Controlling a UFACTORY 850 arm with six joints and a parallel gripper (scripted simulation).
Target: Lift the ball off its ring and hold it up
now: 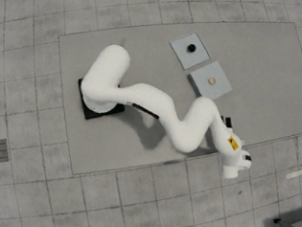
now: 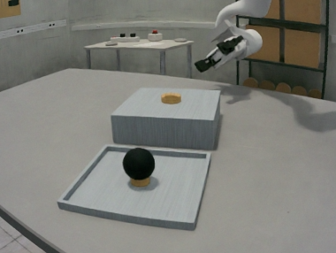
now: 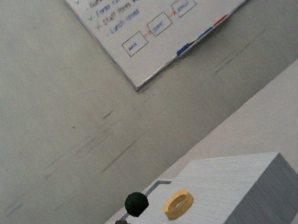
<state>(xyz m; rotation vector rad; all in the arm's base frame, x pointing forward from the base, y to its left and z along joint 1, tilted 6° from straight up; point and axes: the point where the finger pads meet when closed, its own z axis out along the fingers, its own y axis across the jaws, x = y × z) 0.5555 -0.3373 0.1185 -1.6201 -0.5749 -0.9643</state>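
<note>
Right now the black ball is 44 cm to the left of my hand, 8 cm below it and 1 cm ahead of it. The rest, counted from my hand: shallow grey tray: 44 cm to the left, 11 cm below, 1 cm ahead.
</note>
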